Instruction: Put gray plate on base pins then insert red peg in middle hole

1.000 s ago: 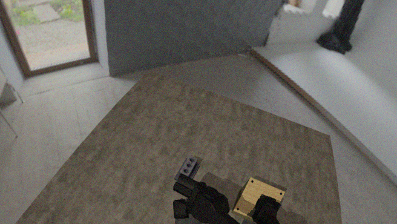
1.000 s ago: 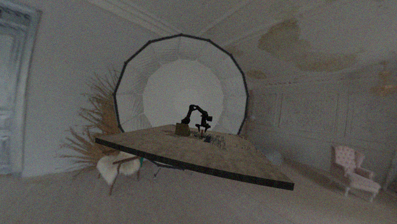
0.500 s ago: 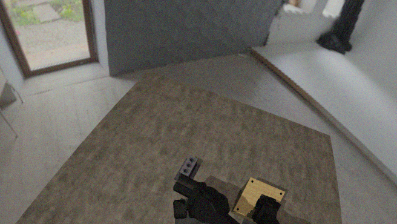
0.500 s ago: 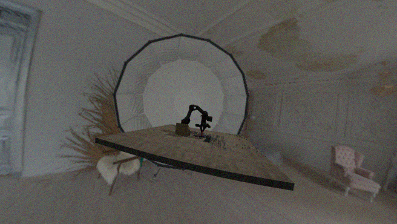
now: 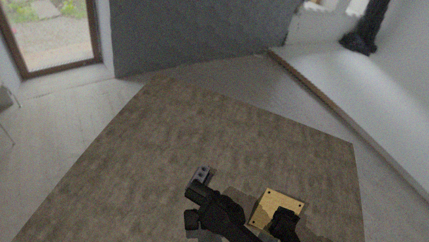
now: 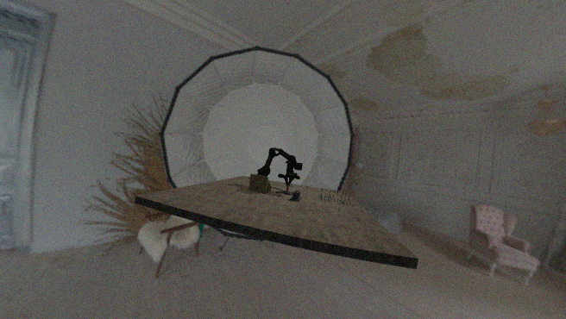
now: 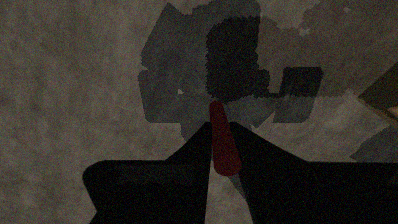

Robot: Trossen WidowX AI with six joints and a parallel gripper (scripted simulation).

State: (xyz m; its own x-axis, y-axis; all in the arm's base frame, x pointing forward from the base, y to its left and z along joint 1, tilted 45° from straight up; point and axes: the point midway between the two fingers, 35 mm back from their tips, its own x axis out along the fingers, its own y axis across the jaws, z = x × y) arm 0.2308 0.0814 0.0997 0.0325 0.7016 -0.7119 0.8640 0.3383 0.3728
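The gray plate is 170 mm to the right of my gripper tip, 110 mm ahead of it and 10 mm below it. From my gripper tip the other things lie so: red peg: right at my gripper tip.
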